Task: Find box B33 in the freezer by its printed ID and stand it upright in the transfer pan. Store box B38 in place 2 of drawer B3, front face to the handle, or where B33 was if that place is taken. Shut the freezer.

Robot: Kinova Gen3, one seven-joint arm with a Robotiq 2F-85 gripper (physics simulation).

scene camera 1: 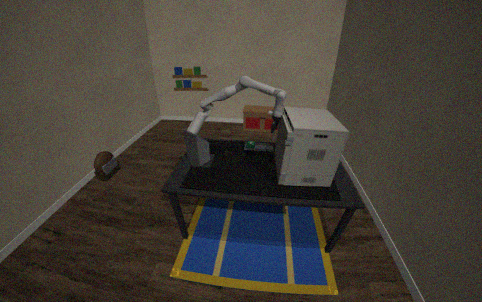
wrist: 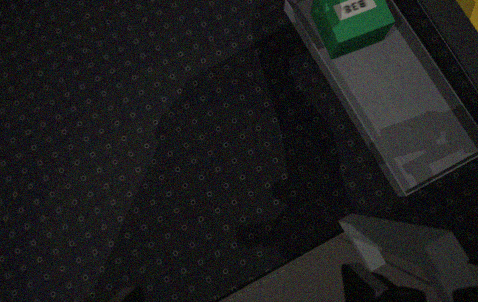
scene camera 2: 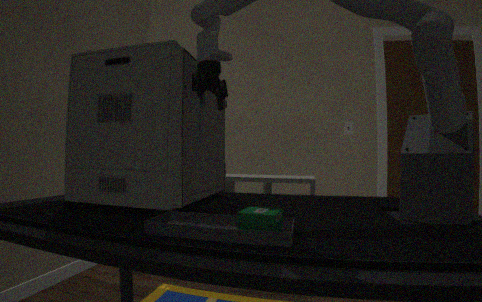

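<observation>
A green box [scene camera 1: 250,144] [scene camera 2: 260,220] [wrist: 362,30] lies flat at one end of the clear transfer pan [scene camera 1: 262,149] [scene camera 2: 200,232] [wrist: 405,85]; its label, upside down in the wrist view, seems to read B38. The white freezer [scene camera 1: 312,150] [scene camera 2: 125,145] [wrist: 300,272] stands on the table and its door looks shut. A grey angular part [wrist: 410,245], perhaps a handle, sticks out by the freezer in the wrist view. My gripper [scene camera 1: 274,126] [scene camera 2: 212,101] is open and empty, high beside the freezer's front. Box B33 and drawer B3 do not show.
The black table [scene camera 1: 230,195] [scene camera 2: 340,260] carries the freezer, the pan and the arm's base [scene camera 1: 199,151] [scene camera 2: 435,185]. The pan lies near one long table edge. A wooden cabinet with red fronts [scene camera 1: 253,123] stands behind the table in scene camera 1.
</observation>
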